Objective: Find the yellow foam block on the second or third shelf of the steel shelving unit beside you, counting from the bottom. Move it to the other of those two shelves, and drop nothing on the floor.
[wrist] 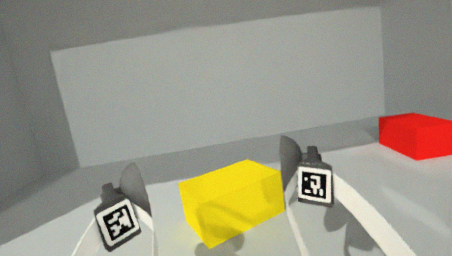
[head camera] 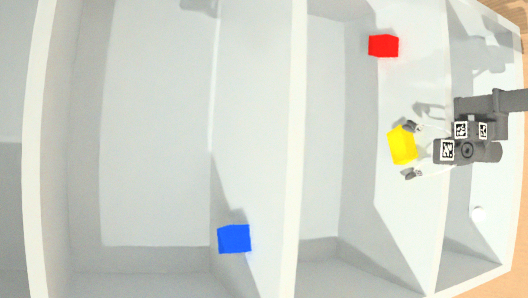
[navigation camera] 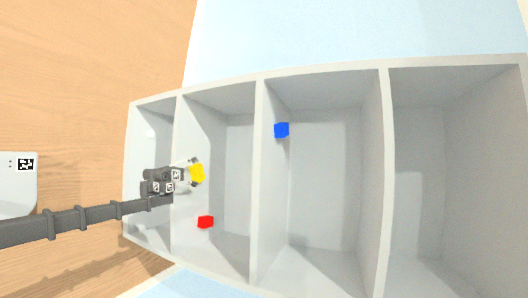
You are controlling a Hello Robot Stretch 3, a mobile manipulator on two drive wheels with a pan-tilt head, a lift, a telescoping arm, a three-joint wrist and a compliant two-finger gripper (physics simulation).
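Places are measured from the robot's base along level axes (x left, y back, z up), in millimetres.
Pixels of known places: gripper, between the fingertips: (head camera: 403,149) (navigation camera: 197,171).
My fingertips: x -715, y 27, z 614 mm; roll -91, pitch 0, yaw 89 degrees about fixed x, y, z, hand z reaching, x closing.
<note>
Behind a point stands the place of what it marks.
The yellow block (head camera: 402,145) @[x -752, y 41, z 579 mm] (navigation camera: 198,173) @[x -760, y 41, z 578 mm] (wrist: 232,202) rests, turned at an angle, on the second shelf (head camera: 400,200) @[x -795, y -112, z 534 mm] (navigation camera: 192,125) @[x -747, y -219, z 534 mm] (wrist: 167,225) from the bottom. My gripper (head camera: 410,150) @[x -715, y 27, z 614 mm] (navigation camera: 193,172) @[x -715, y 27, z 614 mm] (wrist: 212,168) @[x -715, y 27, z 614 mm] is open, with its fingertips on either side of the block. In the wrist view the block lies nearer the right fingertip, with a gap to the left one; whether the right one touches it I cannot tell. The third shelf (head camera: 255,125) @[x -778, y 66, z 991 mm] (navigation camera: 272,200) @[x -786, y 140, z 991 mm] carries a blue block (head camera: 234,239) @[x -791, y -176, z 1027 mm] (navigation camera: 281,130) @[x -791, y -177, z 1025 mm] near one end.
A red block (head camera: 383,46) @[x -819, y 330, z 579 mm] (navigation camera: 205,221) @[x -815, y 326, z 579 mm] (wrist: 416,136) stands on the second shelf, to the right of the gripper in the wrist view. A white round thing (head camera: 478,213) @[x -774, y -188, z 101 mm] (navigation camera: 150,133) @[x -771, y -196, z 101 mm] is on the bottom shelf. The shelf boards and side walls of the unit surround the wrist.
</note>
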